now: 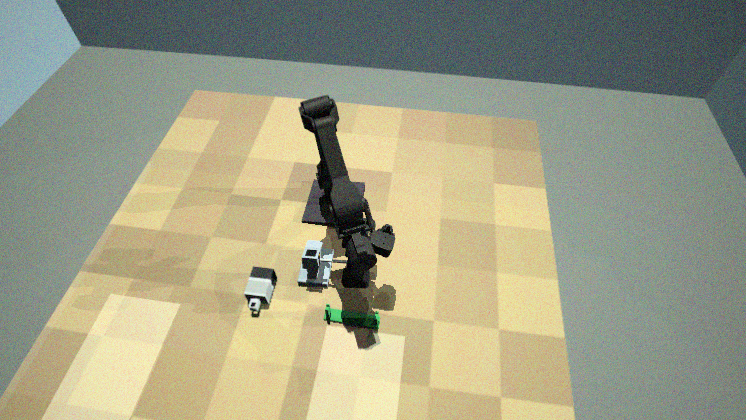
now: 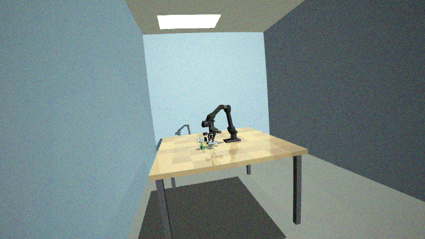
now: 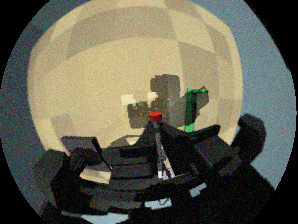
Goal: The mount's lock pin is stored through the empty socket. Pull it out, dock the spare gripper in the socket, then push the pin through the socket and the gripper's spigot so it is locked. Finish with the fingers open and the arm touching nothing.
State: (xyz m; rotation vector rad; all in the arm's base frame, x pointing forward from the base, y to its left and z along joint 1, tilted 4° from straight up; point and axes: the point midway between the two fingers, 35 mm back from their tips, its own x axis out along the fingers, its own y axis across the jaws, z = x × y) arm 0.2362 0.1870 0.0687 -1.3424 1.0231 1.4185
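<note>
Right now my gripper tip is 12 cm short of the green holder, 1 cm to the right of it and 3 cm above it. The rest, counted from my gripper tip: grey mount: 2 cm ahead, 13 cm to the right; spare gripper: 13 cm ahead, 24 cm to the right, 3 cm below.
</note>
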